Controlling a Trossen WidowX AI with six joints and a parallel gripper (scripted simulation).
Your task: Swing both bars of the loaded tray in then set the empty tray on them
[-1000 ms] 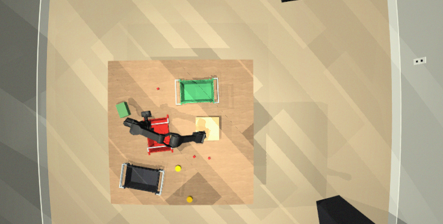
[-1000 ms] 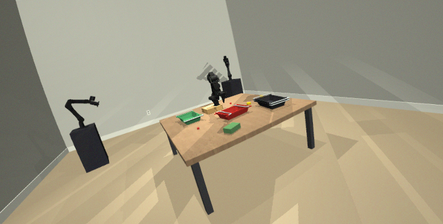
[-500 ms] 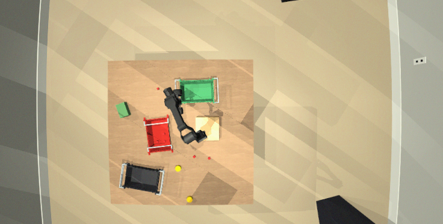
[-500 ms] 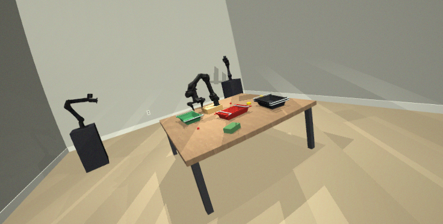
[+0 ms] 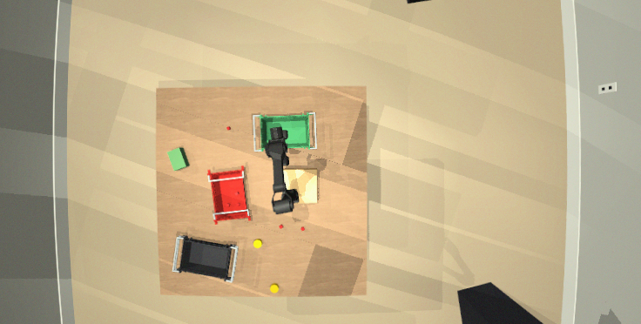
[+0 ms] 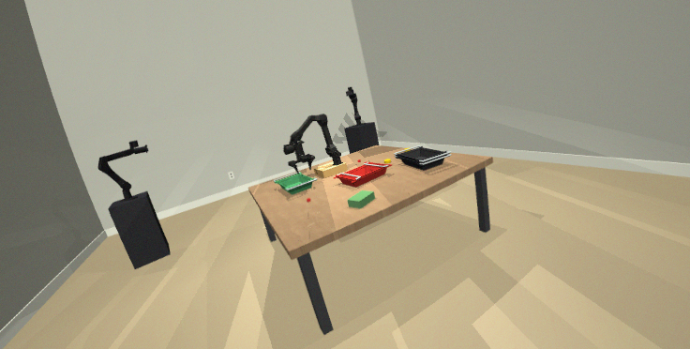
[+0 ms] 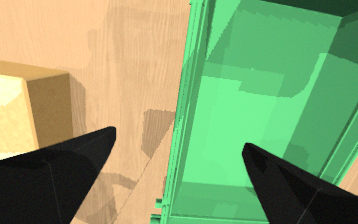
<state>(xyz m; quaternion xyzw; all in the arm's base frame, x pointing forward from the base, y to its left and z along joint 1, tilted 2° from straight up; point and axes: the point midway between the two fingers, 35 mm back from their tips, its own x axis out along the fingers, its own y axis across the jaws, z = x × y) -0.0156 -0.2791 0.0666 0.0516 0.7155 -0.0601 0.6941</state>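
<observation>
The green tray is 1 cm behind my gripper tip, 9 cm to the right of it and 4 cm below it. The rest, counted from my gripper tip: green block: 66 cm ahead, 6 cm to the right, 7 cm below.
</observation>
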